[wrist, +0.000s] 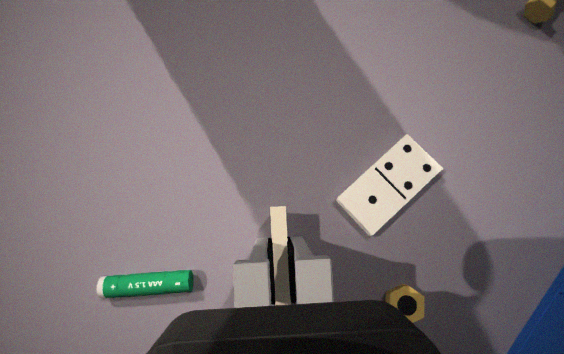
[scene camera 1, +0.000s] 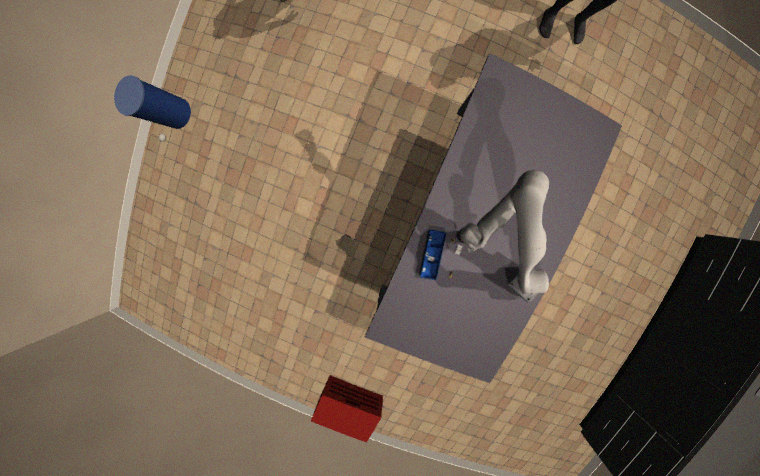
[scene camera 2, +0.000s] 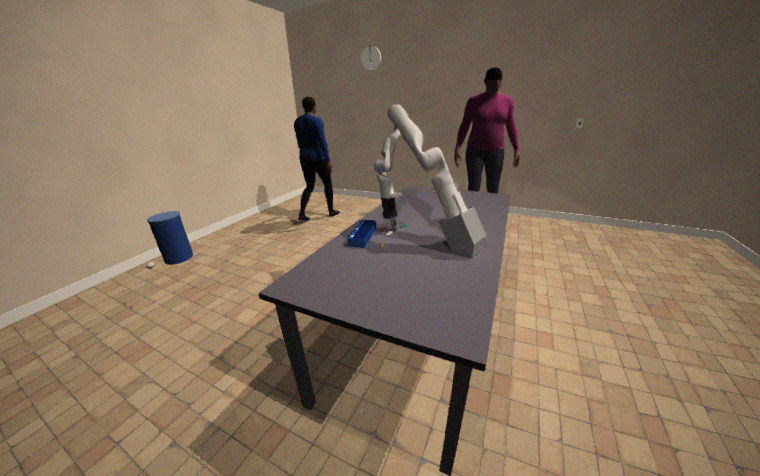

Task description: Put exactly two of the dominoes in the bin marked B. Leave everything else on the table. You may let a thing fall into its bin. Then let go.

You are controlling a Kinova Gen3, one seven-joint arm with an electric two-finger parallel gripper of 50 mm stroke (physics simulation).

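Frame: origin at the arm's base, x ahead, y left, z up, level; centimetres.
Seen in the pictures: gripper, fingertip midpoint: (wrist: 280,260) (scene camera 2: 394,228); arm's base, link origin: (scene camera 2: 456,214).
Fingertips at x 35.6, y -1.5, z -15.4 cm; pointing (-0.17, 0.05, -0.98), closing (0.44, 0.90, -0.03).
Note:
Offsets run from my fingertips to a thing's top centre. Level surfaces: height alone.
My gripper (wrist: 280,260) (scene camera 2: 394,225) is shut on a cream domino {dx +0.1, dy +0.0, dz +1.7 cm} (wrist: 279,222), which stands on its long edge between the pads with its narrow side to the wrist camera. I cannot tell whether it touches the table. Another domino {dx -0.6, dy +6.7, dz -0.1 cm} (wrist: 389,185) (scene camera 1: 458,249) (scene camera 2: 388,233), with one pip and four pips, lies face up beside the gripper. The blue bin tray {dx +9.9, dy +16.1, dz +3.8 cm} (scene camera 1: 441,253) (scene camera 2: 357,243) (wrist: 545,320) has several compartments. Small pale shapes show inside, but I cannot read the letters or tell which compartment is B. The arm hides the gripper in scene camera 1.
A green AAA battery {dx -2.2, dy -6.3, dz +0.2 cm} (wrist: 149,284) (scene camera 2: 402,225) lies on the other side of the gripper from the loose domino. A brass nut {dx +4.7, dy +4.2, dz +0.0 cm} (wrist: 413,304) lies between gripper and tray. Another brass piece {dx -5.3, dy +20.5, dz +0.5 cm} (wrist: 539,10) (scene camera 1: 450,274) (scene camera 2: 382,245) lies farther off on the table {dz -0.8 cm} (scene camera 1: 448,325).

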